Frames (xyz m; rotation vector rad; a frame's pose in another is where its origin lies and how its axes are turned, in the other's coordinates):
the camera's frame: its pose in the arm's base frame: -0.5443 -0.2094 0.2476 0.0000 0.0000 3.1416
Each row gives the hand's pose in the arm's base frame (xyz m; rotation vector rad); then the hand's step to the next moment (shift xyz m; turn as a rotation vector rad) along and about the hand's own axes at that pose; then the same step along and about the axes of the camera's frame.
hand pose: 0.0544 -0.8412 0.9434 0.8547 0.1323 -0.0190
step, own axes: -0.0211 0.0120 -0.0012 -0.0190 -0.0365 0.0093
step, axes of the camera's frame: 0.0202 -0.0080 0.0108 0.0204 0.0317 -0.0190
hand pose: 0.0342 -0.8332 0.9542 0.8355 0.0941 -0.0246
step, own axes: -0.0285 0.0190 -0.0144 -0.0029 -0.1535 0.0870
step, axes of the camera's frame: 0.0283 -0.0230 0.0071 0.0055 0.1675 -0.0552
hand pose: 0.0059 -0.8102 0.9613 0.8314 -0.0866 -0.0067
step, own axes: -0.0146 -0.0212 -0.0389 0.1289 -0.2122 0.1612
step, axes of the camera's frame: 0.0109 -0.0150 -0.0428 -0.1216 0.2671 -0.0390
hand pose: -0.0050 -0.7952 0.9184 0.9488 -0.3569 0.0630
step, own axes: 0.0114 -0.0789 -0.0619 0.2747 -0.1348 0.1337
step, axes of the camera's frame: -0.0439 -0.0024 -0.0908 -0.2499 0.2146 0.0546
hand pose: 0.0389 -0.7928 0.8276 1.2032 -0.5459 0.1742
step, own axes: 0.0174 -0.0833 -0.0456 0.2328 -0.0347 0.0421
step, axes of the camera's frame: -0.0631 -0.0088 -0.0725 -0.2012 0.0875 0.0951
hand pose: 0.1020 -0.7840 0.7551 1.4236 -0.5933 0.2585
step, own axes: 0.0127 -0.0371 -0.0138 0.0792 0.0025 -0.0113
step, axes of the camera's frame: -0.0326 -0.0056 -0.0252 -0.0671 0.0027 0.0436
